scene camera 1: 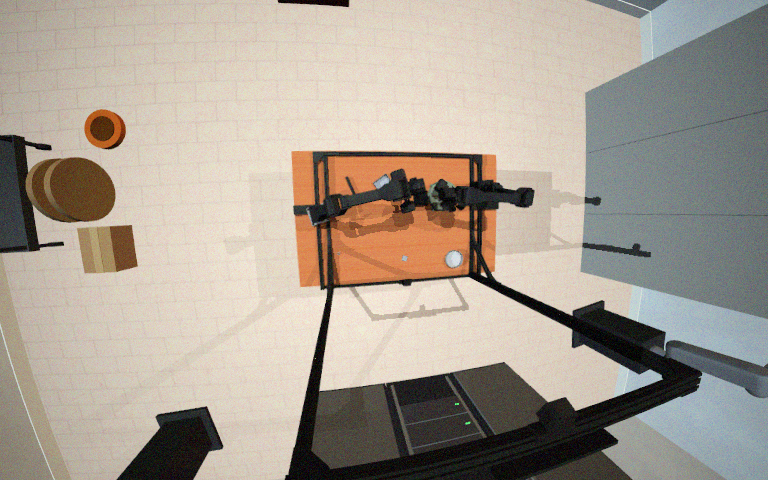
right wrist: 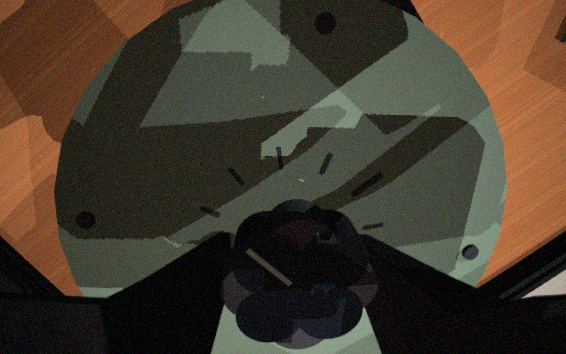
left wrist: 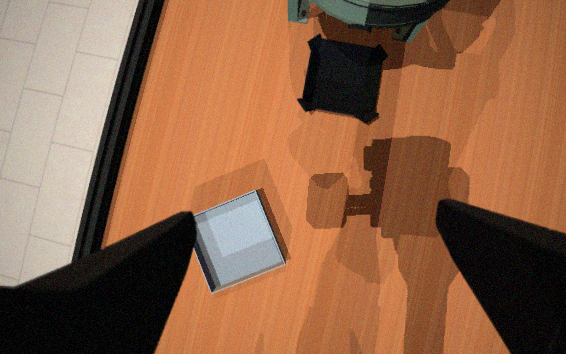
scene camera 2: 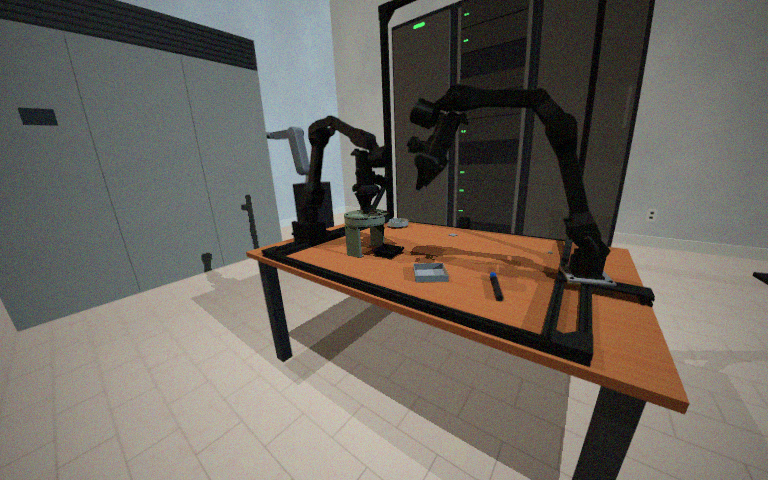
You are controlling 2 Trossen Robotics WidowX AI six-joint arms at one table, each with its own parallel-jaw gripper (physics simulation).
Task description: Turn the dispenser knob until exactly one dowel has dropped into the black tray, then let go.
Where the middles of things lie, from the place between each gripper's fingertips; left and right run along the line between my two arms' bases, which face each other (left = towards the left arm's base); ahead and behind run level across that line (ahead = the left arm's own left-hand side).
Scene:
The grey tray (left wrist: 235,242) lies 70 mm ahead of my left hand, 50 mm to the left of it and 230 mm below it.
The grey tray lies 110 mm ahead of my right hand, 290 mm to the left of it and 140 mm below it.

